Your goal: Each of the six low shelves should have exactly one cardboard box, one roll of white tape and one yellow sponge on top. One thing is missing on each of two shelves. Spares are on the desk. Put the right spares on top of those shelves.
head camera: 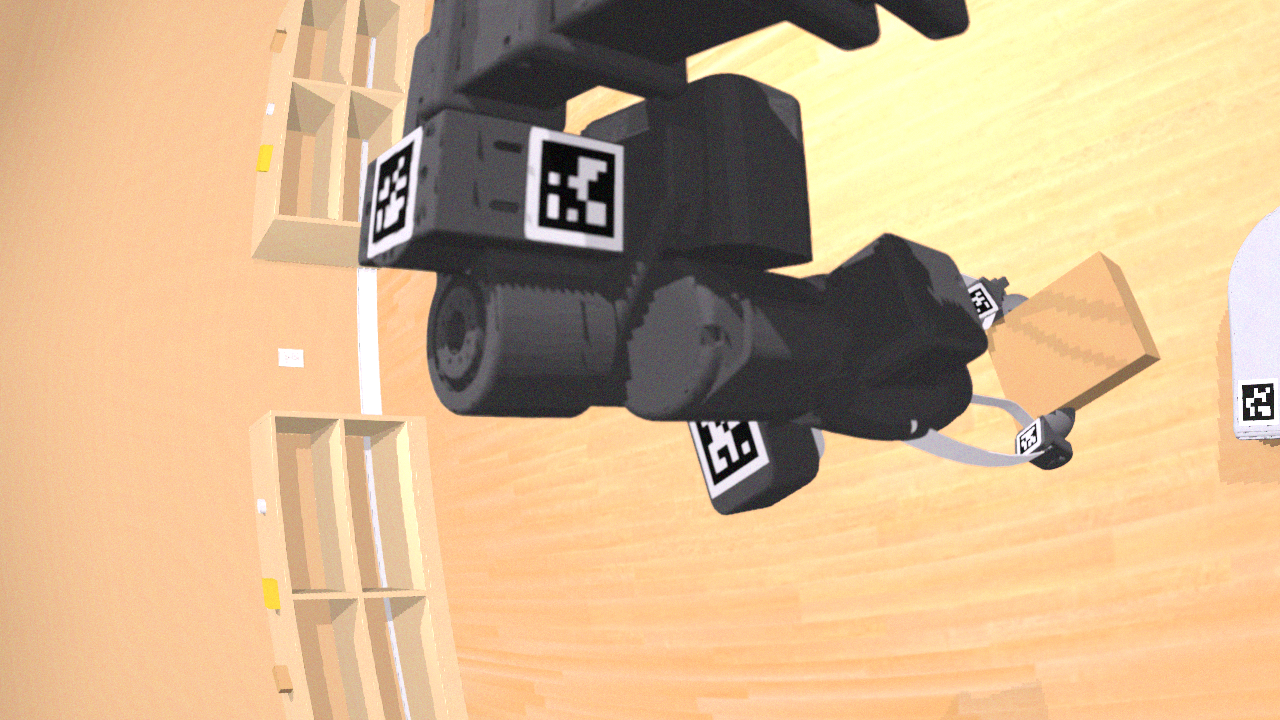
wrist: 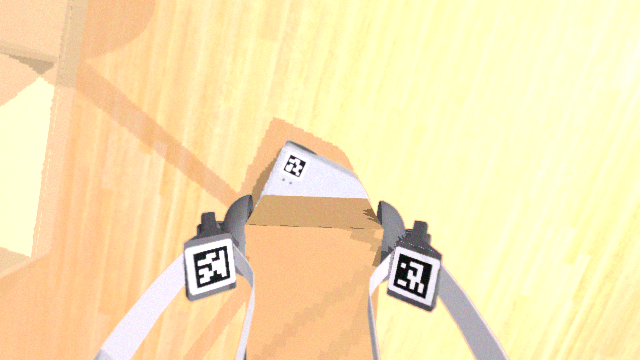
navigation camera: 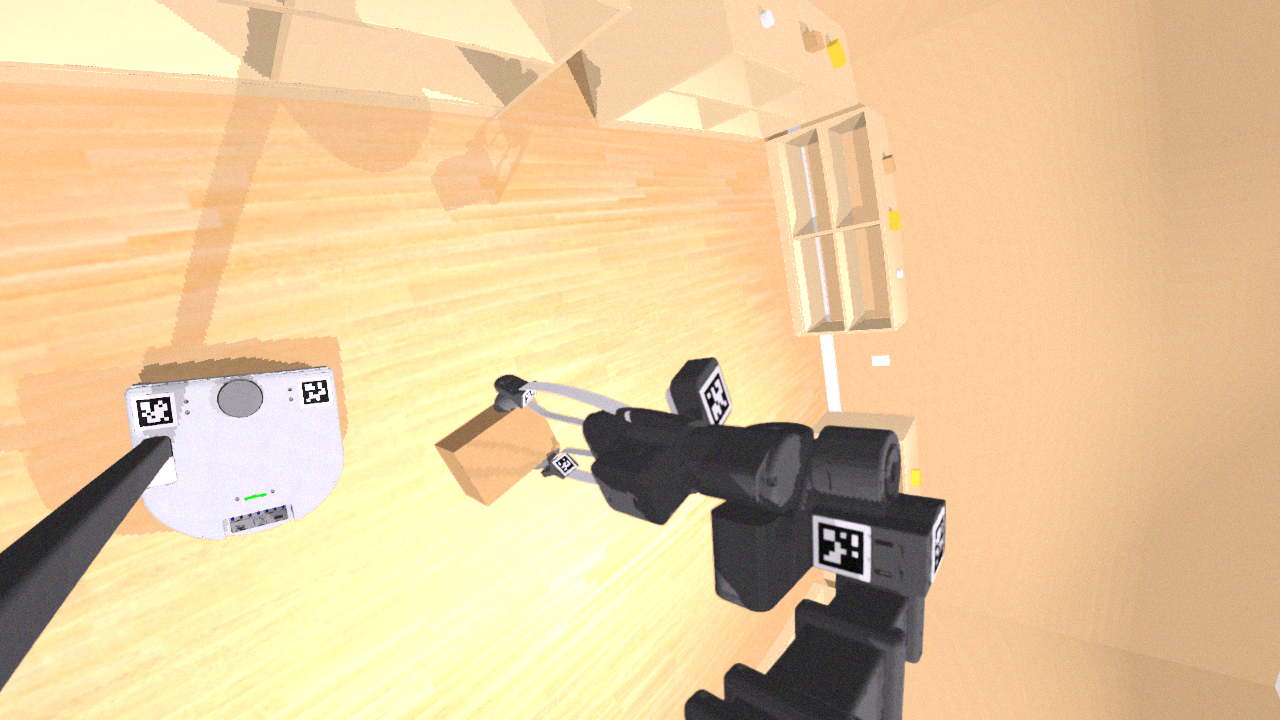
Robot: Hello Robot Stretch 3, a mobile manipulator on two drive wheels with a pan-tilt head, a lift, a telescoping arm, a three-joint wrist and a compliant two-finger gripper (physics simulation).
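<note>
My gripper (head camera: 1031,371) (navigation camera: 537,428) (wrist: 314,224) is shut on a cardboard box (head camera: 1074,335) (navigation camera: 501,452) (wrist: 312,290) and holds it tilted, high above the floor. One low shelf (head camera: 308,241) (navigation camera: 881,425) bears a box (head camera: 278,39), white tape (head camera: 270,109) and a yellow sponge (head camera: 264,158) (navigation camera: 915,477); my arm partly hides it. The shelf beside it (head camera: 395,593) (navigation camera: 838,231) bears tape (head camera: 261,505) (navigation camera: 900,273), a sponge (head camera: 271,592) (navigation camera: 894,220) and a box (head camera: 282,677) (navigation camera: 888,162). In the navigation view, a third shelf (navigation camera: 662,53) bears tape (navigation camera: 767,17), a box (navigation camera: 812,40) and a sponge (navigation camera: 836,53). The desk does not show.
My white base (head camera: 1257,313) (navigation camera: 241,456) (wrist: 325,177) stands on the wood floor. Another shelf unit (navigation camera: 375,96) (wrist: 67,60) stands near it, its top out of view. A wall outlet (head camera: 290,357) (navigation camera: 880,360) sits between the two wall shelves.
</note>
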